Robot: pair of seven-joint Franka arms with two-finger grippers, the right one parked.
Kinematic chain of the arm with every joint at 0, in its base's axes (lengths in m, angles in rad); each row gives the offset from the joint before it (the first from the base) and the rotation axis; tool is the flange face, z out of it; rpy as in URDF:
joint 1: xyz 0 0 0.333 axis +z
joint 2: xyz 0 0 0 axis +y
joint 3: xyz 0 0 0.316 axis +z
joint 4: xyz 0.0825 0 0 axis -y
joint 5: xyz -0.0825 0 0.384 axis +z
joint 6: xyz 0 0 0 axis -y
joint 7: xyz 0.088 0 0 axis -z
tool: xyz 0 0 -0.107 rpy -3.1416 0 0
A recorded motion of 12 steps. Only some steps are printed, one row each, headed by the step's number.
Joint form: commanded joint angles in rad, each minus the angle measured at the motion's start. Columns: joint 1, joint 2, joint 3, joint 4, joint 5, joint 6, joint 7.
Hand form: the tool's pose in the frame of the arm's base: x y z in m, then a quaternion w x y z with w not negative. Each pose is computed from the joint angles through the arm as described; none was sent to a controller.
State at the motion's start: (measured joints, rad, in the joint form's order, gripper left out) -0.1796 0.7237 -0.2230 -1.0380 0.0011 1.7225 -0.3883
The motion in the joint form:
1: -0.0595 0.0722 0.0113 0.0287 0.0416 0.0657 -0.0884
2: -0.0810 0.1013 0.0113 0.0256 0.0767 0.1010 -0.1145
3: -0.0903 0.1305 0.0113 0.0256 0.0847 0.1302 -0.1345
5: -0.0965 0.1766 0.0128 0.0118 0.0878 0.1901 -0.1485
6: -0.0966 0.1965 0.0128 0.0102 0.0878 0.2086 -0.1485
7: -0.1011 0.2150 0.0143 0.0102 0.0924 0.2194 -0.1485
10: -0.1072 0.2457 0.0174 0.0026 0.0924 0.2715 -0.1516
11: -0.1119 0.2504 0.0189 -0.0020 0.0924 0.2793 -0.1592
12: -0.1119 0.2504 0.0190 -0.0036 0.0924 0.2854 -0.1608
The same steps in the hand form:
1: 0.7095 -0.2777 0.3852 0.04843 0.99774 0.03923 -0.02511
2: 0.7089 -0.2919 0.3645 0.03554 0.99845 0.03880 -0.01797
3: 0.7099 -0.2992 0.3448 0.03408 0.99829 0.04422 -0.01760
5: 0.7118 -0.3051 0.3081 0.03570 0.99797 0.04934 -0.01856
6: 0.7127 -0.3057 0.2936 0.03650 0.99787 0.04997 -0.02053
7: 0.7120 -0.3082 0.2802 0.03357 0.99801 0.04795 -0.02335
10: 0.7126 -0.3126 0.2573 0.03789 0.99794 0.04857 -0.01799
11: 0.7108 -0.3154 0.2521 0.03727 0.99786 0.05041 -0.01883
12: 0.7111 -0.3156 0.2519 0.03832 0.99781 0.05126 -0.01688

